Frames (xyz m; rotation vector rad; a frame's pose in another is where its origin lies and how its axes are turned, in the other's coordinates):
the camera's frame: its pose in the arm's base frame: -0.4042 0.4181 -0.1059 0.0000 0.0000 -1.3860
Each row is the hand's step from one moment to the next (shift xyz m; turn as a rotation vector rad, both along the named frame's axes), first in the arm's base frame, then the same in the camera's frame.
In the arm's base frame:
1: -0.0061 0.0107 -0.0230 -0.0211 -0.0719 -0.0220
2: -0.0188 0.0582 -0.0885 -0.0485 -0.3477 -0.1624
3: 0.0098 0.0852 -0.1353 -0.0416 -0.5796 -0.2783
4: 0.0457 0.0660 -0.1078 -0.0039 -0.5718 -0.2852
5: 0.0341 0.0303 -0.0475 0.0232 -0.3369 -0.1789
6: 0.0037 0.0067 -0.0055 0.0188 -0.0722 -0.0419
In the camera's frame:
1: -0.0116 -0.0040 -0.0230 0.0668 -0.0340 -0.0220
2: -0.0607 -0.0078 -0.0885 0.3329 -0.1116 -0.1624
3: -0.0819 0.0253 -0.1353 0.5621 -0.1474 -0.2783
4: -0.0565 0.0570 -0.1078 0.5613 -0.1089 -0.2852
5: -0.0235 0.0391 -0.0475 0.3354 -0.0391 -0.1789
6: -0.0059 0.0049 -0.0055 0.0744 0.0052 -0.0419

